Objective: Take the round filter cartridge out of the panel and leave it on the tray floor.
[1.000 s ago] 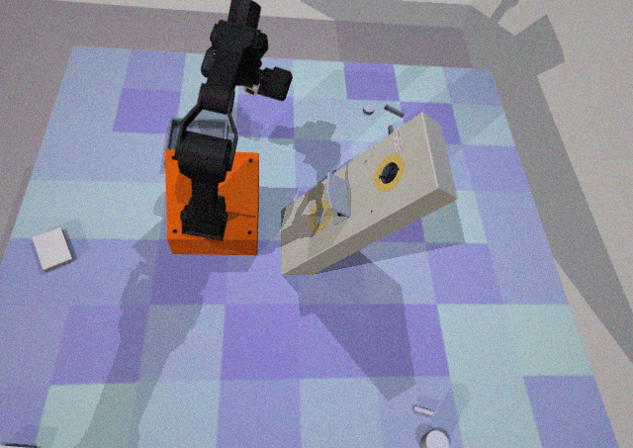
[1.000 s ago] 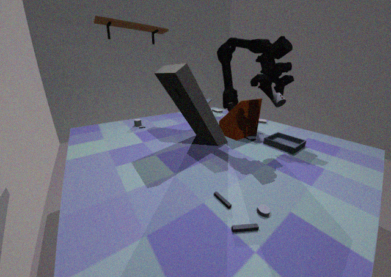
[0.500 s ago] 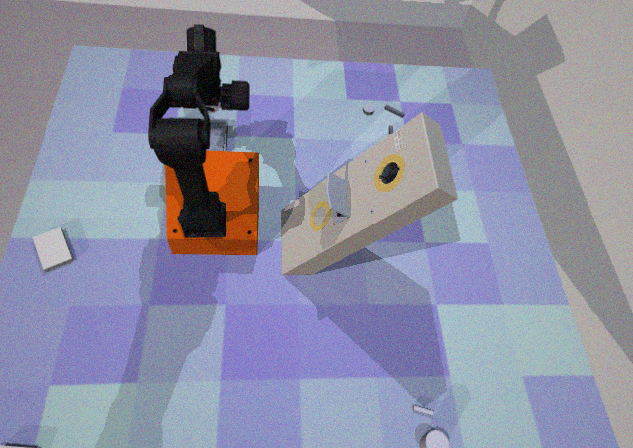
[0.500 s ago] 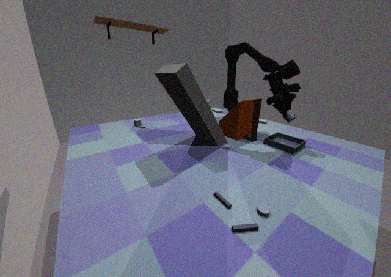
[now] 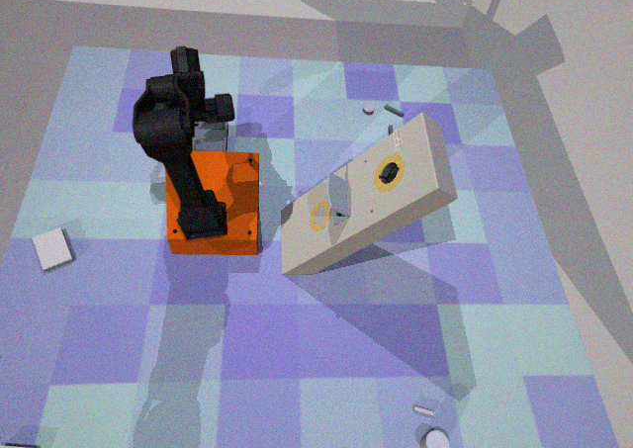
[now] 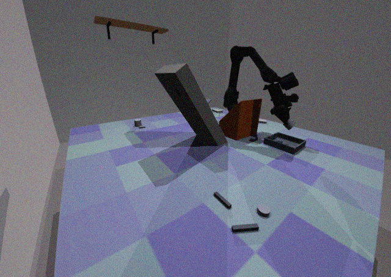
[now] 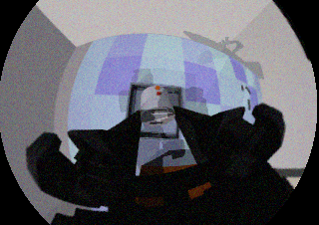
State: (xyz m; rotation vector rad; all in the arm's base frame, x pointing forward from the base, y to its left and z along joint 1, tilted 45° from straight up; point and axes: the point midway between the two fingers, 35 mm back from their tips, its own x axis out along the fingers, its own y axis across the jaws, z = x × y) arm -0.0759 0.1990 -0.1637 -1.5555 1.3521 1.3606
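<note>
The filter cartridge lies right at my gripper tip. Also, from my gripper tip: grey bracket 360 mm ahead, 250 mm to the right, 70 mm above; tray 100 mm below.
</note>
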